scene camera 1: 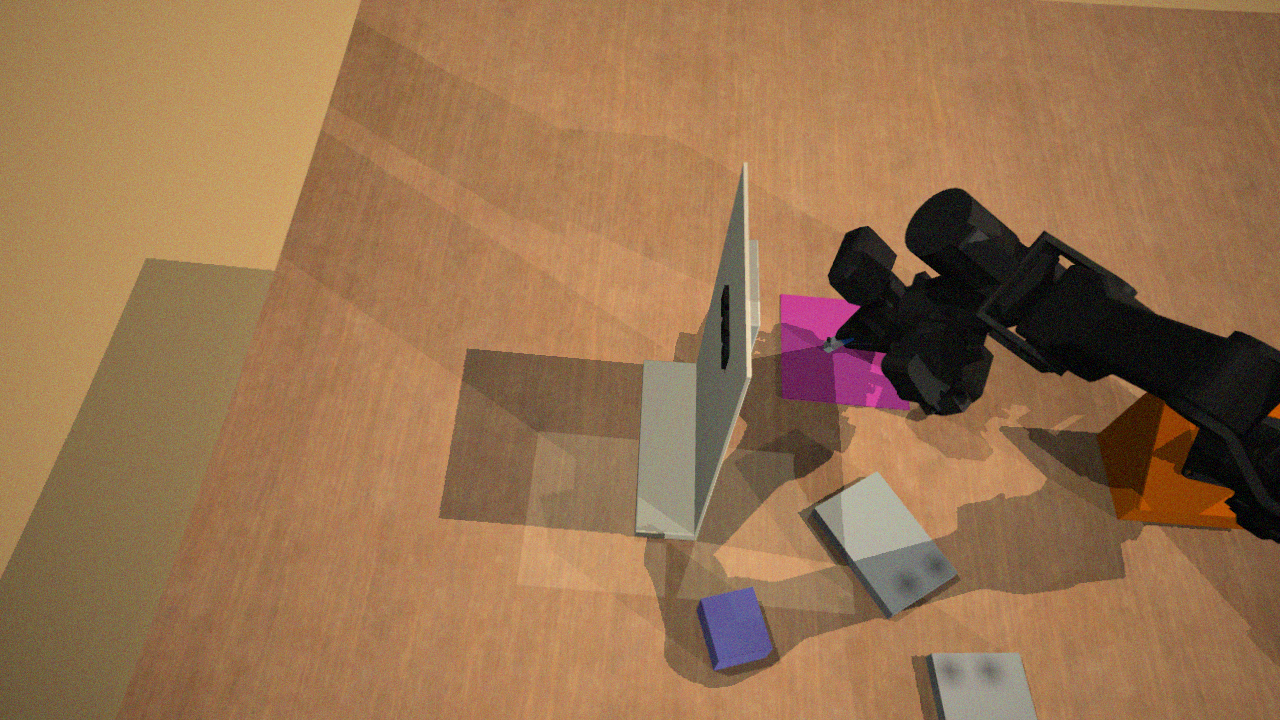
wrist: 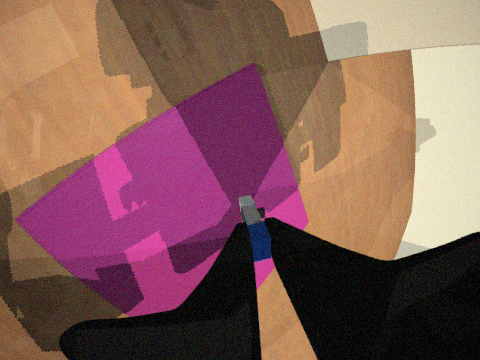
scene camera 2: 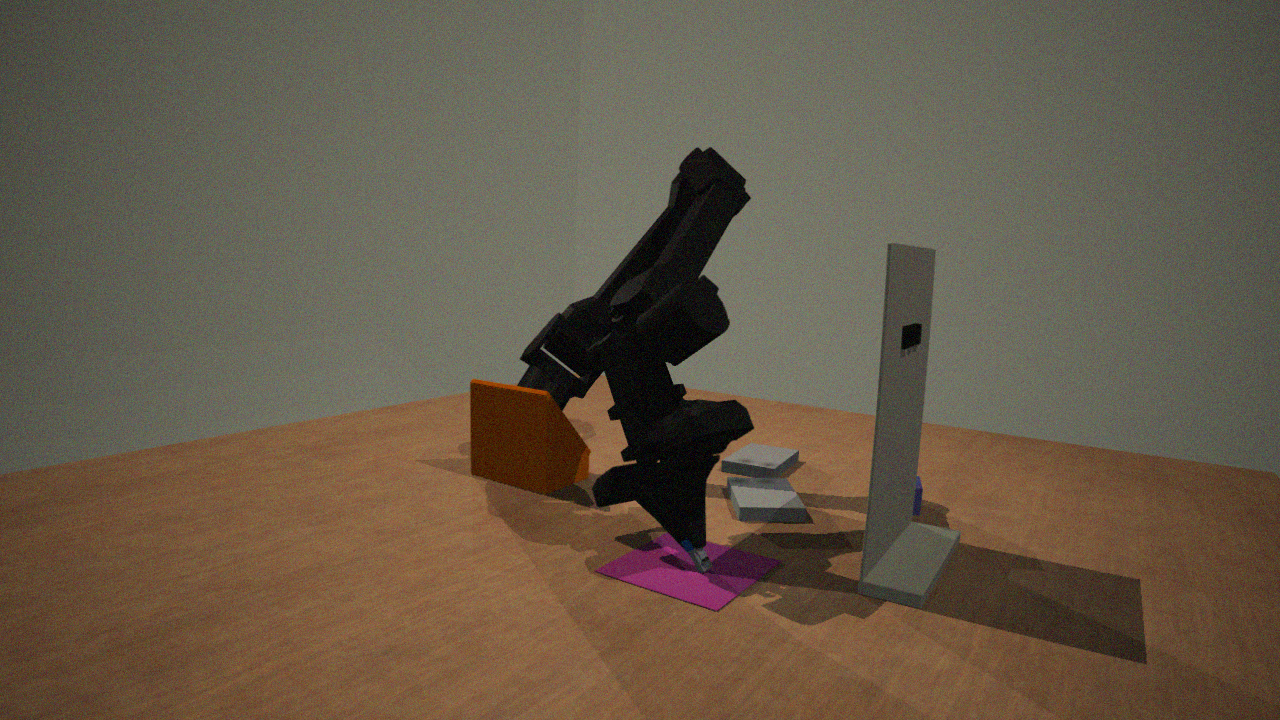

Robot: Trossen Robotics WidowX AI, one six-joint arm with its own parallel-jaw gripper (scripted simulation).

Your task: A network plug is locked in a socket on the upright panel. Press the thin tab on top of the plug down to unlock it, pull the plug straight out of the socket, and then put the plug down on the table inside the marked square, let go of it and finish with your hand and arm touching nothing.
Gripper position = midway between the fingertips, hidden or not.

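My gripper [scene camera 1: 841, 338] in sight, also in the wrist view [wrist: 255, 229] and scene camera 2 [scene camera 2: 696, 549]. Network plug [wrist: 261, 241]. Magenta marked square [scene camera 1: 847, 376], also in the wrist view [wrist: 141, 224] and scene camera 2 [scene camera 2: 662, 565].
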